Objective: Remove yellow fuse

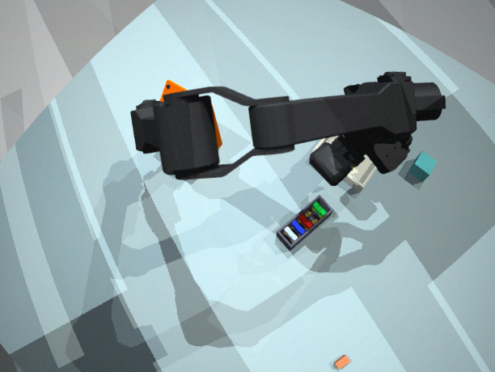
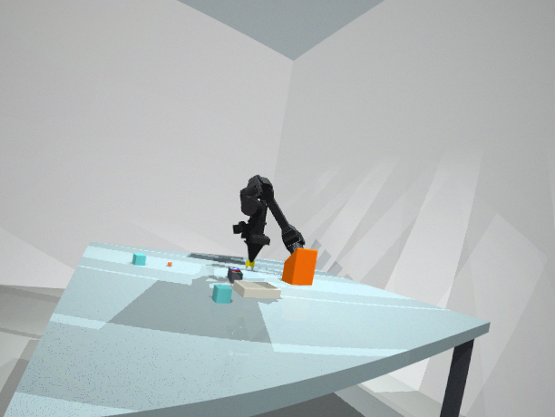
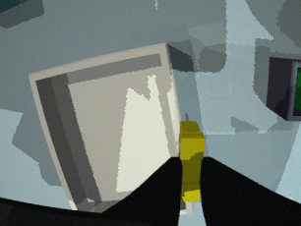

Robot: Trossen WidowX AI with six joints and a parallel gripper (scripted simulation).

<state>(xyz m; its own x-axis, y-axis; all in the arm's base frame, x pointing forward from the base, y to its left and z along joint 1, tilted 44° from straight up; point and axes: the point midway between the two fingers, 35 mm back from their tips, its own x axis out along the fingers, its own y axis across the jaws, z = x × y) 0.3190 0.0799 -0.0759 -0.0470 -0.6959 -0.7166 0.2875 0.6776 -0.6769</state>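
My gripper tip is 1 cm past the cream tray, 5 cm to the right of it and 9 cm above it. Round my gripper tip: red fuse (2 cm behind, 13 cm to the right, 7 cm below); then green fuse (9 cm to the right, 7 cm below); then yellow fuse (1 cm below).
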